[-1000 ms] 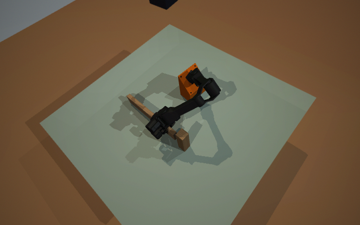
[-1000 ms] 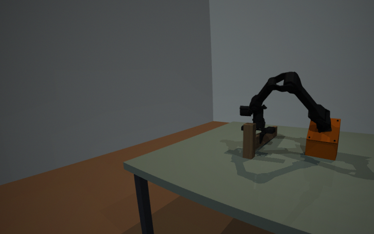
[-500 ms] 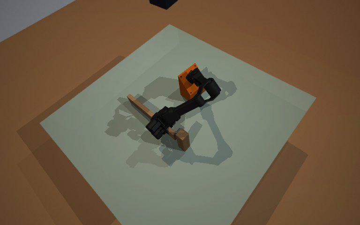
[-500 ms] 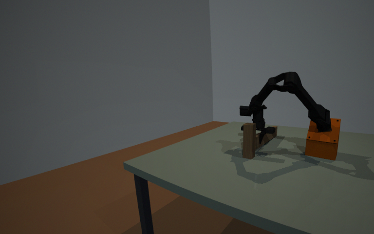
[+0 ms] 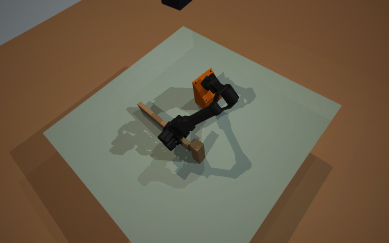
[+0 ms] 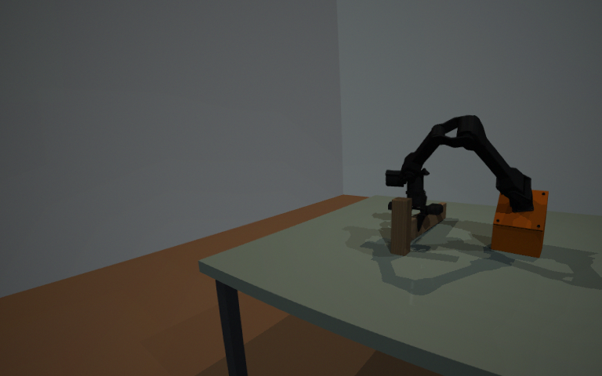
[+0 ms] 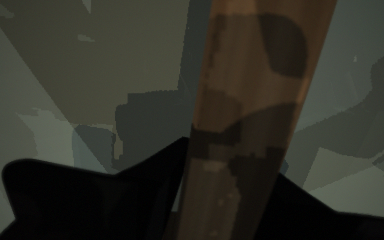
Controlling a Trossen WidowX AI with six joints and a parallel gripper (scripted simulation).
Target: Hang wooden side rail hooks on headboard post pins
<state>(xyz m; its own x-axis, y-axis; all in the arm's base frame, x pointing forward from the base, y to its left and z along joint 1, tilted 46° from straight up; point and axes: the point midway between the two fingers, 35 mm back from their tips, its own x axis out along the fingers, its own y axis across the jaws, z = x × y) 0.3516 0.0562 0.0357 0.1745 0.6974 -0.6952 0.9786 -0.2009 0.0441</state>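
Now: the headboard post 12 cm to the left of my gripper tip, 4 cm above it and 1 cm ahead of it.
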